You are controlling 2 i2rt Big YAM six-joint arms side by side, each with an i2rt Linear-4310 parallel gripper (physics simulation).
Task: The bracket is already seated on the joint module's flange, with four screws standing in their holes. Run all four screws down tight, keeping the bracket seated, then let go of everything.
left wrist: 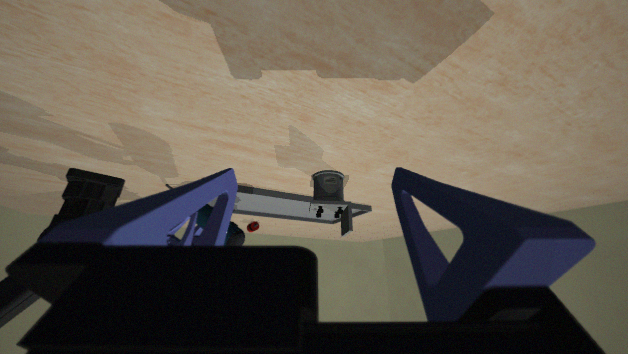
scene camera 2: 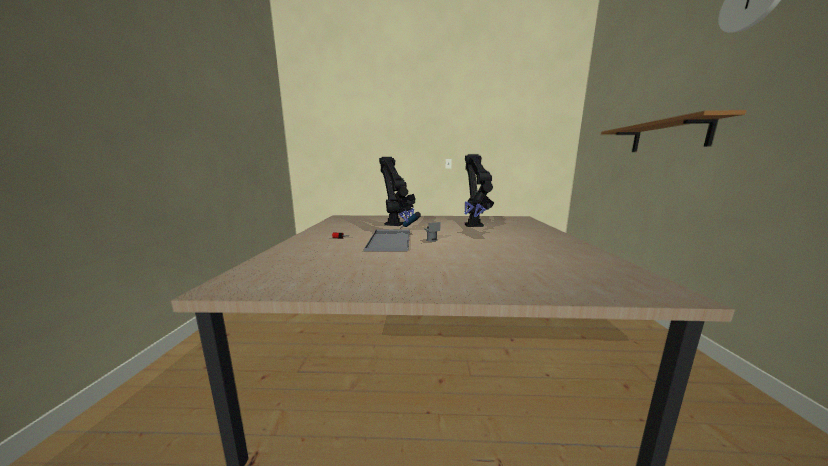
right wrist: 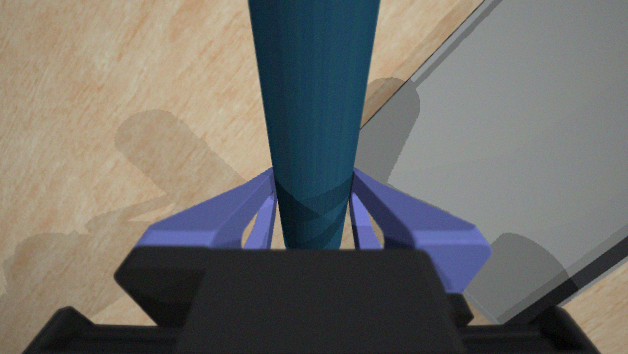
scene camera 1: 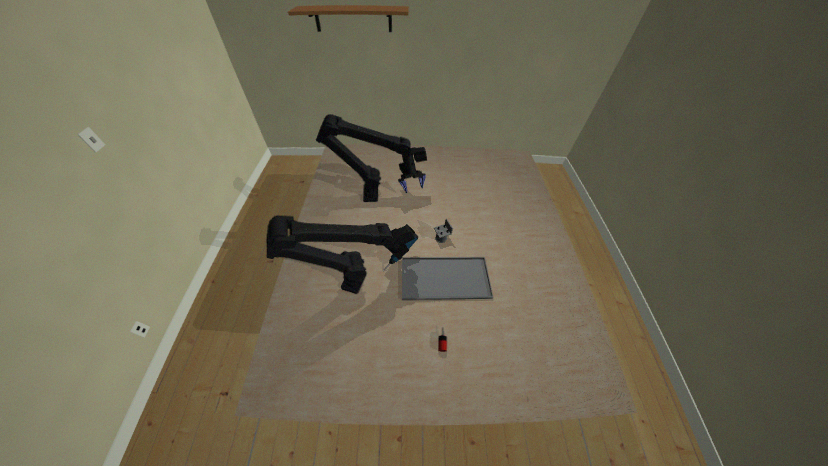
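Where they show: left gripper, fingertip midpoint: (left wrist: 314,176) (scene camera 2: 469,215) (scene camera 1: 414,190); right gripper, fingertip midpoint: (left wrist: 203,211) (scene camera 2: 410,221) (right wrist: 312,176); left arm's base, link origin: (scene camera 2: 473,225) (scene camera 1: 371,194); right arm's base, link origin: (left wrist: 98,181) (scene camera 2: 393,224) (scene camera 1: 354,280).
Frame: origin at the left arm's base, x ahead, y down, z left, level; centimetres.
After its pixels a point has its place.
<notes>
The grey bracket (scene camera 1: 447,225) @(y -8.6, x 41.4, z -32.4 cm) (scene camera 2: 434,226) @(y -8.8, x 42.3, z -33.1 cm) (left wrist: 347,221) @(y -9.3, x 40.9, z -30.9 cm), with one upright plate, sits on the dark round joint module (scene camera 1: 440,238) @(y -3.0, x 37.9, z -36.5 cm) (scene camera 2: 431,236) @(y -3.0, x 41.8, z -34.7 cm) (left wrist: 328,188) @(y -3.5, x 37.6, z -31.6 cm). Black screws (left wrist: 319,211) @(y -7.6, x 36.4, z -32.6 cm) stand on its flat plate; how deep they sit is too small to tell. My left gripper (scene camera 1: 413,184) @(y -11.9, x 25.6, z -9.6 cm) (scene camera 2: 475,208) @(y -11.9, x 25.6, z -9.6 cm) (left wrist: 314,176) @(y -11.9, x 25.6, z -9.6 cm) is open and empty, up and left of the module in scene camera 1. My right gripper (scene camera 2: 406,214) @(y -6.7, x 17.3, z -46.1 cm) (right wrist: 312,176) @(y -6.7, x 17.3, z -46.1 cm) is shut on a teal-handled screwdriver (scene camera 1: 411,243) @(y -11.3, x 22.0, z -45.0 cm) (scene camera 2: 412,219) @(y -8.9, x 21.9, z -44.8 cm) (right wrist: 315,100) @(y -11.9, x 20.4, z -44.4 cm). Its shaft points down-left in scene camera 1, away from the module.
A shallow grey tray (scene camera 1: 457,280) @(y -0.4, x 43.6, z -59.9 cm) (scene camera 2: 388,241) @(y -0.4, x 42.3, z -58.8 cm) (left wrist: 275,205) @(y -0.4, x 34.2, z -58.2 cm) (right wrist: 525,125) @(y -0.4, x 29.8, z -55.8 cm) lies beside the module, partly under the teal handle. A red screwdriver (scene camera 1: 442,342) @(y -3.4, x 32.4, z -89.0 cm) (scene camera 2: 337,235) @(y -2.1, x 34.3, z -89.0 cm) (left wrist: 253,226) @(y -2.0, x 32.5, z -86.1 cm) with a black collar lies beyond the tray on the table (scene camera 1: 521,358) @(y 0.0, x 65.2, z -97.2 cm) (scene camera 2: 463,277) @(y 0.0, x 93.0, z -27.3 cm).
</notes>
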